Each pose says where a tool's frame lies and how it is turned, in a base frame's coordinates. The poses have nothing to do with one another.
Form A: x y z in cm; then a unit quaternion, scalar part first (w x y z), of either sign.
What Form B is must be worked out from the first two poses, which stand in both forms.
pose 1, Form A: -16.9 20.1 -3.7 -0.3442 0.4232 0.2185 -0.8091
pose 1, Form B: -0.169 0.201 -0.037 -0.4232 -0.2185 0.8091 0.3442
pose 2, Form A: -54.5 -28.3 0.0 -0.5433 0.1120 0.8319 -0.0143
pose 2, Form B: -0.545 -0.283 0.000 -0.1120 -0.8319 0.0143 0.5433
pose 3, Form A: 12.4 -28.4 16.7 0.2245 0.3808 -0.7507 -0.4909
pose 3, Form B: 0.124 -0.284 0.167 0.3808 -0.7507 -0.4909 0.2245
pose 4, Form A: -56.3 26.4 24.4 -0.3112 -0.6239 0.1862 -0.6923
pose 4, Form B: -0.563 0.264 0.244 0.6239 -0.1862 0.6923 0.3112
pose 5, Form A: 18.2 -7.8 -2.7 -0.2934 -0.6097 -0.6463 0.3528
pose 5, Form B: 0.182 -0.078 -0.027 0.6097 0.6463 -0.3528 0.2934
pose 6, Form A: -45.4 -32.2 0.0 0.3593 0.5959 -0.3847 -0.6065
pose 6, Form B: -0.454 -0.322 0.000 0.5959 -0.3847 -0.6065 0.3593
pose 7, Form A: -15.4 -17.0 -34.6 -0.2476 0.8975 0.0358 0.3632
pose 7, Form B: -0.154 -0.170 -0.346 -0.8975 -0.0358 -0.3632 0.2476
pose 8, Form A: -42.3 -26.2 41.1 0.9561 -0.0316 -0.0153 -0.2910
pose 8, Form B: -0.423 -0.262 0.411 -0.0316 -0.0153 -0.2910 0.9561
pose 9, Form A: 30.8 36.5 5.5 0.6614 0.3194 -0.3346 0.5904
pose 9, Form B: 0.308 0.365 0.055 0.3194 -0.3346 0.5904 0.6614
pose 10, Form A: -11.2 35.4 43.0 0.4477 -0.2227 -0.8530 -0.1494
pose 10, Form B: -0.112 0.354 0.430 -0.2227 -0.8530 -0.1494 0.4477
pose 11, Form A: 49.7 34.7 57.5 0.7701 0.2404 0.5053 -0.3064
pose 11, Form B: 0.497 0.347 0.575 0.2404 0.5053 -0.3064 0.7701
